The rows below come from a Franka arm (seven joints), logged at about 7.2 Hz.
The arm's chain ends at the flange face. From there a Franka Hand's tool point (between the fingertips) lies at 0.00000 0.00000 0.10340 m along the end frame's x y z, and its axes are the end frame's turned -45 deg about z.
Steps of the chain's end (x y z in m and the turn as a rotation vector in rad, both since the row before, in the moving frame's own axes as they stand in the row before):
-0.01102, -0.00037, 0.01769, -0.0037, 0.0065, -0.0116
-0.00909, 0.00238, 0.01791, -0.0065, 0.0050, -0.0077
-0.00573, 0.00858, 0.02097, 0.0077, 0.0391, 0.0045
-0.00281, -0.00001, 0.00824, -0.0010, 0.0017, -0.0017
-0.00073, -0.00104, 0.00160, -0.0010, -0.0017, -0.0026
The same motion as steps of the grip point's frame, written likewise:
-0.00732, -0.00731, 0.01769, -0.0072, 0.0020, -0.0116
-0.00822, -0.00390, 0.01791, -0.0081, -0.0011, -0.0077
-0.00670, 0.00432, 0.02089, -0.0222, 0.0331, 0.0045
-0.00193, -0.00180, 0.00824, -0.0019, 0.0005, -0.0017
0.00002, -0.00130, 0.00160, 0.0005, -0.0019, -0.0026

